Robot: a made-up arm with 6 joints. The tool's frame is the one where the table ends. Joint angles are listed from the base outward.
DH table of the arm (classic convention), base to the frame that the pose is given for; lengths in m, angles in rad. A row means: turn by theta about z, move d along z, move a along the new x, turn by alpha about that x. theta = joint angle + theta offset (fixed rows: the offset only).
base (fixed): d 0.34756, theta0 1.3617, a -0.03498, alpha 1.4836
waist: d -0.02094, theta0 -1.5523, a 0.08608, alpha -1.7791
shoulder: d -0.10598, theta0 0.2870, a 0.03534, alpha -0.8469
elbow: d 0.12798, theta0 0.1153, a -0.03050, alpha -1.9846
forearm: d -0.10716, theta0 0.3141, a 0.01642, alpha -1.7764
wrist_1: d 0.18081, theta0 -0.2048, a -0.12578, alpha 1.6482
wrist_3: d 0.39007, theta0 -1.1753, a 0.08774, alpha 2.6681
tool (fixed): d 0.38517, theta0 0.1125, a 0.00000, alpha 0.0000
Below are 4 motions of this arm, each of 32 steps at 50 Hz.
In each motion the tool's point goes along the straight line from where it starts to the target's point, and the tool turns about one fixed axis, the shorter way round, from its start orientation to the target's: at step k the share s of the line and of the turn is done. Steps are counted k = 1, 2, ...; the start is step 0. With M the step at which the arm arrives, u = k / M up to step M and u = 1 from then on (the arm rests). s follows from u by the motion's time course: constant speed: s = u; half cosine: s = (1 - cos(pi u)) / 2; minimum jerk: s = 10 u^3 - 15 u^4 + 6 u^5.
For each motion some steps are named. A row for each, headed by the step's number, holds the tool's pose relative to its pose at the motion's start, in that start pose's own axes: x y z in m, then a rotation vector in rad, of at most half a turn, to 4 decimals.
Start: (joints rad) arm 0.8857 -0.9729 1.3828 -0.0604 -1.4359 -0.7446
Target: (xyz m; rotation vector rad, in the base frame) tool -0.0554 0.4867 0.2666 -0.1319 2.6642 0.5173
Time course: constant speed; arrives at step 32
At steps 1, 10, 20, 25, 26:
1: 0.0079 -0.0045 -0.0062 -0.0110 0.0002 -0.0242
10: 0.0789 -0.0446 -0.0624 -0.1097 0.0024 -0.2422
20: 0.1578 -0.0891 -0.1248 -0.2194 0.0049 -0.4845
25: 0.1973 -0.1114 -0.1560 -0.2743 0.0061 -0.6056
26: 0.2051 -0.1159 -0.1622 -0.2853 0.0063 -0.6298

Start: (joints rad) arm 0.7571 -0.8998 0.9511 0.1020 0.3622 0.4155
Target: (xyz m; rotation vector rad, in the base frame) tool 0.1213 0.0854 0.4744 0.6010 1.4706 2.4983
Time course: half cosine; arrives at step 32
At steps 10, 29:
10: -0.0394 -0.0321 -0.0108 0.0224 -0.1400 0.2761
29: -0.1734 -0.1414 -0.0477 0.0988 -0.6165 1.2156

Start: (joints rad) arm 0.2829 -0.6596 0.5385 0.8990 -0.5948 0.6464
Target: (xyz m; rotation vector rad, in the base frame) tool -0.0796 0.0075 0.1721 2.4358 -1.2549 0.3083
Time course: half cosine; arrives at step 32
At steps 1, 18, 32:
1: 0.0004 -0.0002 -0.0001 -0.0021 0.0017 -0.0019
18: 0.1054 -0.0380 -0.0364 -0.5314 0.4176 -0.4647
32: 0.1764 -0.0637 -0.0610 -0.8893 0.6989 -0.7777

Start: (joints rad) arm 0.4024 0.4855 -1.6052 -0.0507 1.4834 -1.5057
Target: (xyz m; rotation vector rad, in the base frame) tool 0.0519 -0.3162 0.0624 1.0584 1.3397 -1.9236
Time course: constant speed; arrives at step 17
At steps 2, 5, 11, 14, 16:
2: 0.0049 0.0007 0.0015 0.0063 0.0050 0.0029
5: 0.0121 0.0017 0.0038 0.0157 0.0124 0.0072
11: 0.0267 0.0037 0.0084 0.0345 0.0274 0.0159
14: 0.0340 0.0047 0.0107 0.0438 0.0348 0.0202
16: 0.0388 0.0054 0.0122 0.0501 0.0398 0.0231

